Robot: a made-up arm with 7 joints.
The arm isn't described. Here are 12 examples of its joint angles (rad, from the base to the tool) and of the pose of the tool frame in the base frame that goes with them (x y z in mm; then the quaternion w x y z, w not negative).
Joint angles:
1: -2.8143 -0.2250 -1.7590 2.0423 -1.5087 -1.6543 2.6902
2: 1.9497 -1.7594 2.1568 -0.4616 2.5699 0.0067 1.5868
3: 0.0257 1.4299 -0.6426 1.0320 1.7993 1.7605 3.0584
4: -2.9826 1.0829 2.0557 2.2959 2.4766 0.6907 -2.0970
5: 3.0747 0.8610 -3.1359 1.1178 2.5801 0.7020 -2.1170
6: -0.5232 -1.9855 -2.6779 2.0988 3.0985 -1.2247 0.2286
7: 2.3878 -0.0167 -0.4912 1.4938 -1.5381 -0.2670 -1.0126
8: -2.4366 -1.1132 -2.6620 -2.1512 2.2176 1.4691 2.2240
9: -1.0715 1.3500 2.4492 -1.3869 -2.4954 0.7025 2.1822
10: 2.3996 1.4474 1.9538 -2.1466 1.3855 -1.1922 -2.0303
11: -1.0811 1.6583 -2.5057 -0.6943 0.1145 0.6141 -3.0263
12: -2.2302 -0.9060 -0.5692 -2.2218 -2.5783 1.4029 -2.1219
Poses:
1: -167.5 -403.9 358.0 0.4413 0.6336 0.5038 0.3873
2: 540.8 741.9 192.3 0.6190 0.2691 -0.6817 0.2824
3: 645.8 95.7 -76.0 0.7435 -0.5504 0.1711 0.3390
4: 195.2 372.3 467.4 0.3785 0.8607 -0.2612 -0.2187
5: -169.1 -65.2 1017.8 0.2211 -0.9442 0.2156 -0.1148
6: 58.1 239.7 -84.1 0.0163 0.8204 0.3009 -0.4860
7: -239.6 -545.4 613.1 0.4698 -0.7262 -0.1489 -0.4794
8: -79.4 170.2 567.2 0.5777 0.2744 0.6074 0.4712
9: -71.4 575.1 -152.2 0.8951 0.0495 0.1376 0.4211
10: 198.4 -302.7 -25.1 0.3608 0.0818 0.1075 -0.9228
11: 534.8 625.5 -121.3 0.6340 0.6308 0.0771 -0.4408
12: 208.6 -28.2 -56.8 0.6855 0.3546 0.3876 0.5041
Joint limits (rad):
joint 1: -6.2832..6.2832
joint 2: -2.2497..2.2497
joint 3: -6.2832..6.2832
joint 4: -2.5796..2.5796
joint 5: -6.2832..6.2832
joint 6: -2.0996..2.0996
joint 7: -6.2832..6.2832
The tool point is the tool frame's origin. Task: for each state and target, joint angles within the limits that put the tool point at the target. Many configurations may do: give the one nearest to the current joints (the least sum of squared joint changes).
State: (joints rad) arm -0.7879 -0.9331 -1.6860 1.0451 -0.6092 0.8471 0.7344
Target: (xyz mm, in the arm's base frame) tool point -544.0 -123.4 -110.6
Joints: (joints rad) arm -0.9783 -1.3783 -2.2909 1.4222 -0.6572 0.9777 0.7344
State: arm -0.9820 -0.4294 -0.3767 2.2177 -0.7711 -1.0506 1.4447
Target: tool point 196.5 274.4 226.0
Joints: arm -0.9685 -0.2041 -0.4120 2.5796 -1.2008 -1.4435 1.4447
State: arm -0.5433 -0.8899 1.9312 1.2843 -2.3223 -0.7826 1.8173
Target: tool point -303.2 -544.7 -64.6
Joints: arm -0.4029 -1.2173 2.2901 1.4140 -2.2987 -0.8219 1.8173
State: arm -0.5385 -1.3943 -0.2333 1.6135 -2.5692 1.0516 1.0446
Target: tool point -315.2 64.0 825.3
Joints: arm -0.4672 -1.3005 -0.3045 1.6049 -2.5596 1.0214 1.0446
